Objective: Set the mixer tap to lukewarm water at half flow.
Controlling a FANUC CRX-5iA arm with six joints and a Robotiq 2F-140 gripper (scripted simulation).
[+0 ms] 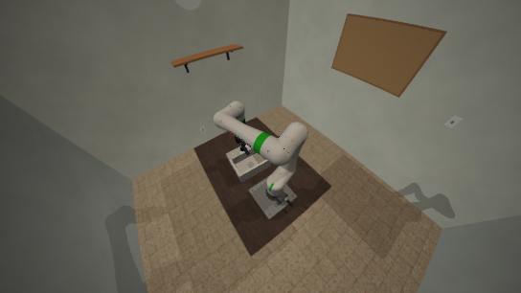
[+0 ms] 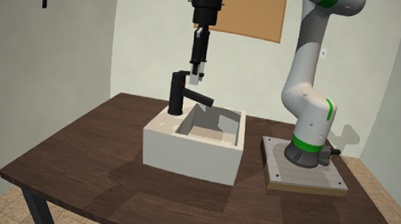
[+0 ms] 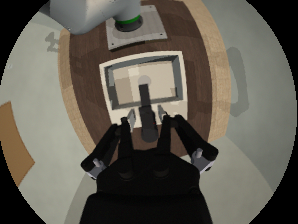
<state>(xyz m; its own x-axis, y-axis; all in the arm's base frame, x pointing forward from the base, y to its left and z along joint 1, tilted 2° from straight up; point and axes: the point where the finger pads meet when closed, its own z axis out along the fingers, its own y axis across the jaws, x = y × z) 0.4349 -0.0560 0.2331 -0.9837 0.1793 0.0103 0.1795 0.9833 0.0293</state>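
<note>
The lever is 20 mm ahead of my hand. From my hand the other things lie so: black mixer tap 50 mm below, 40 mm ahead, 10 mm to the right; white sink basin 240 mm below, 60 mm behind, 10 mm to the left.
</note>
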